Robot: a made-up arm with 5 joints.
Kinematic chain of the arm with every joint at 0, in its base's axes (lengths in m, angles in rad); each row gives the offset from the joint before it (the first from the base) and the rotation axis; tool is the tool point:
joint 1: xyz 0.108 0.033 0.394 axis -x
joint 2: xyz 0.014 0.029 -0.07 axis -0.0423 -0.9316 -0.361
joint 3: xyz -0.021 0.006 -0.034 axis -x
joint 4: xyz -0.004 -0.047 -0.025 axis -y
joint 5: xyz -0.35 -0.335 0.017 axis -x
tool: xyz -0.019 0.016 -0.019
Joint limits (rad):
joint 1: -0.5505..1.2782
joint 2: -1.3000..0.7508
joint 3: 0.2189..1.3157
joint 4: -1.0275..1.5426
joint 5: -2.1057..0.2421
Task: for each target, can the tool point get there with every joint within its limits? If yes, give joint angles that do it. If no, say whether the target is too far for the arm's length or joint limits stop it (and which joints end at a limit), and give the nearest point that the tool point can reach.
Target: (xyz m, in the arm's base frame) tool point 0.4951 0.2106 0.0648
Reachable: no: joint limits stop it (at a limit: joint 1, joint 2, joint 4, joint 5) | nearest point 0.3810 0.3850 0.2598 | short by 0.285 m
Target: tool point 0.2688 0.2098 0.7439
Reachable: yes | joints 0.6289 -0.9254 0.8428 -0.7402 -1.4446
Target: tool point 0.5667 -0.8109 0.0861
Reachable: no: too far | nearest point 0.3321 -0.4187 0.2292 | short by 0.479 m
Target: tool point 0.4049 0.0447 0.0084
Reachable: no: joint limits stop it (at a limit: joint 1, joint 2, joint 4, joint 5) | nearest point 0.4249 -0.2391 0.0807 | short by 0.294 m
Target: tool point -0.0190 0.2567 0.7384
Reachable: yes | joints 1.0448 -0.5262 0.8209 -0.4010 -0.0371
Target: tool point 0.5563 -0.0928 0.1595
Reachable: no: joint limits stop it (at a limit: joint 1, joint 2, joint 3, joint 4, joint 5) | nearest point 0.4685 -0.2231 0.1241 | short by 0.161 m
